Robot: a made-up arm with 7 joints.
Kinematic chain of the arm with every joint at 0, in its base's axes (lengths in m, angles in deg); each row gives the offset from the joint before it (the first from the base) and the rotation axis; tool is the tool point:
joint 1: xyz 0 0 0.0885 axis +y
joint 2: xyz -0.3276 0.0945 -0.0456 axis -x
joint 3: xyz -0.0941 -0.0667 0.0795 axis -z
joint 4: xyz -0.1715 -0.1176 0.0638 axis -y
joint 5: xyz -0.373 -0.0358 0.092 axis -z
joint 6: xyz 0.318 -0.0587 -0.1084 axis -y
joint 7: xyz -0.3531 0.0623 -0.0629 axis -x
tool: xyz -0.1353 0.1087 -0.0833
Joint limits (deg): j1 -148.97..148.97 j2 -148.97..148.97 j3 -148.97..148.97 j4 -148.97..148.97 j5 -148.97..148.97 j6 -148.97..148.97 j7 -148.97..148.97
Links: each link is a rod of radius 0.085 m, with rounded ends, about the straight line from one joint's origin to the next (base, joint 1, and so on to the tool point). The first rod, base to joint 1, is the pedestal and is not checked.
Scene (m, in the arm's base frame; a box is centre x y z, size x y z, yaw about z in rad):
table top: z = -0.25
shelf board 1: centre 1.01 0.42 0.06 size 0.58 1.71 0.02 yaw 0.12
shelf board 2: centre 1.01 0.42 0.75 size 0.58 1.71 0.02 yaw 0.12
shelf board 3: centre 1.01 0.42 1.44 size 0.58 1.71 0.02 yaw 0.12
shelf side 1: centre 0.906 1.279 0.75 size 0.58 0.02 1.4 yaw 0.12
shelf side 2: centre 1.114 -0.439 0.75 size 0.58 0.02 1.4 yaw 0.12
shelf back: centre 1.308 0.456 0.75 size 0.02 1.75 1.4 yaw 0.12
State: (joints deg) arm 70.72 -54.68 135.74 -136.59 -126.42 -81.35 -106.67
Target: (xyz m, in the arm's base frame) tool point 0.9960 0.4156 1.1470
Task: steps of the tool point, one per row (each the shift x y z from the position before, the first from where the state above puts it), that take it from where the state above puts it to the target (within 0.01 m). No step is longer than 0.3 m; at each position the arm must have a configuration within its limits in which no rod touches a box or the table.
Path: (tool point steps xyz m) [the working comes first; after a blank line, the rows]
Joints at the target: 148.97 -148.97 -15.56 -34.72 -148.97 84.34 -45.90
Straight joint move there: clear.

1: 0.1026 0.0005 0.0134
2: 0.1081 0.0010 0.0152
3: 0.1125 0.0019 0.0228
4: 0.1162 0.0037 0.0358
5: 0.1201 0.0084 0.0522
6: 0.1254 0.0187 0.0686
7: 0.1326 0.0372 0.0807
8: 0.1424 0.0650 0.0837
9: 0.1535 0.1012 0.0731
10: 0.1628 0.1433 0.0452
11: 0.1649 0.1872 -0.0020
12: 0.1524 0.2267 -0.0685

